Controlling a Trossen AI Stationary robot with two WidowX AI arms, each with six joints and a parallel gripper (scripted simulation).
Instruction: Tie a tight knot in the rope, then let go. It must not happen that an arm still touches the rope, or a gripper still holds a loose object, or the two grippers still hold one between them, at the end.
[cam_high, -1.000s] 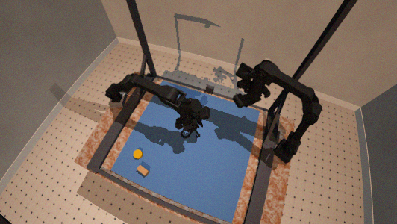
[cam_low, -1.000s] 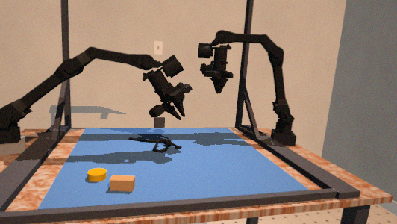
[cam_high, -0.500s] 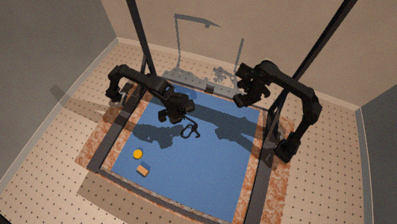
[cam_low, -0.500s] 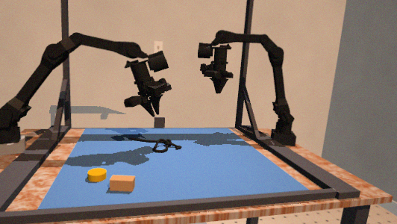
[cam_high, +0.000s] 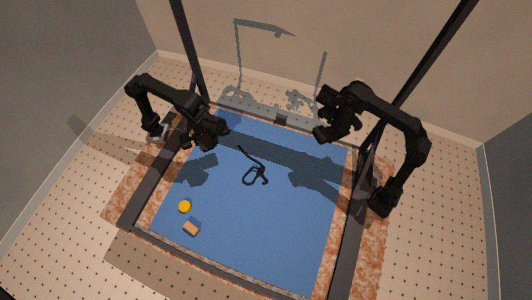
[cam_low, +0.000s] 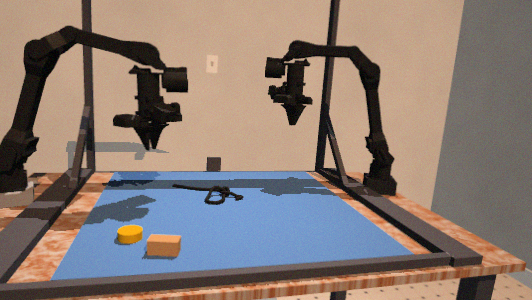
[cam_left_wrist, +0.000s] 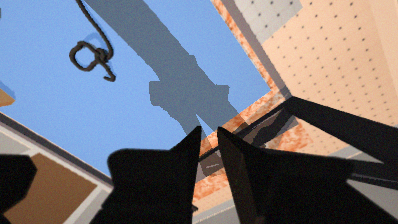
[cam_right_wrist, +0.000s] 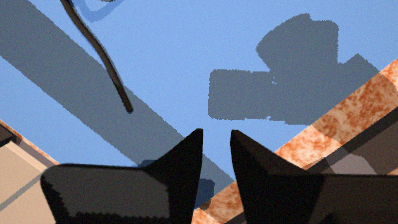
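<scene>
My left hand is 25 cm to the left of the blue mat, 24 cm above it and 20 cm short of it. The rest, counted from my left hand: yellow disc (50 cm to the right, 39 cm ahead, 23 cm below); orange block (46 cm ahead, 43 cm to the right, 22 cm below).
</scene>
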